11 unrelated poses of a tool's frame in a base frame.
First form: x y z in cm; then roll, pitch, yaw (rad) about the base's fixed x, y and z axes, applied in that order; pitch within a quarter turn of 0, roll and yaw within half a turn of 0.
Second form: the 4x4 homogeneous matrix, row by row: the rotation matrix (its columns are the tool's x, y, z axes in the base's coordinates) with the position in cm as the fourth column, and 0 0 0 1 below. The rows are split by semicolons. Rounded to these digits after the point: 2 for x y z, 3 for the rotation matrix.
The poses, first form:
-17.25 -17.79 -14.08 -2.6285 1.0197 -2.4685
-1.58 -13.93 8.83 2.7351 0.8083 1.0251
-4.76 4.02 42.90 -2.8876 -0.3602 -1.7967
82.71 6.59 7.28 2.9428 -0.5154 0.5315
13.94 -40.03 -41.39 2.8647 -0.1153 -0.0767
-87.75 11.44 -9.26 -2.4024 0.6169 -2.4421
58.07 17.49 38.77 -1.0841 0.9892 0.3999
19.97 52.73 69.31 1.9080 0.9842 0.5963
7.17 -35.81 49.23 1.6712 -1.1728 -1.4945
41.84 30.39 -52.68 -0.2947 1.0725 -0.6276
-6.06 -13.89 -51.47 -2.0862 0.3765 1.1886
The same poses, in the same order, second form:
-0.409 -0.216 0.886 -17.25; -0.326 0.942 0.079 -17.79; -0.852 -0.257 -0.456 -14.08; 0 0 0 1
0.358 0.934 -0.007 -1.58; 0.590 -0.232 -0.773 -13.93; -0.723 0.273 -0.634 8.83; 0 0 0 1
-0.210 -0.963 0.168 -4.76; -0.912 0.130 -0.389 4.02; 0.352 -0.235 -0.906 42.90; 0 0 0 1
0.750 0.413 0.517 82.71; 0.441 -0.894 0.075 6.59; 0.493 0.172 -0.853 7.28; 0 0 0 1
0.990 -0.105 0.089 13.94; -0.076 -0.957 -0.281 -40.03; 0.115 0.272 -0.956 -41.39; 0 0 0 1
-0.624 -0.178 0.761 -87.75; -0.525 0.816 -0.240 11.44; -0.579 -0.550 -0.603 -9.26; 0 0 0 1
0.506 -0.862 0.016 58.07; 0.214 0.143 0.966 17.49; -0.836 -0.486 0.257 38.77; 0 0 0 1
0.458 0.836 0.302 19.97; 0.311 0.168 -0.936 52.73; -0.833 0.522 -0.183 69.31; 0 0 0 1
0.030 -0.170 -0.985 7.17; -0.386 0.907 -0.168 -35.81; 0.922 0.386 -0.039 49.23; 0 0 0 1
0.387 0.355 0.851 41.84; -0.281 0.924 -0.258 30.39; -0.878 -0.139 0.457 -52.68; 0 0 0 1
0.347 0.338 -0.875 -6.06; 0.863 -0.481 0.156 -13.89; -0.368 -0.809 -0.458 -51.47; 0 0 0 1

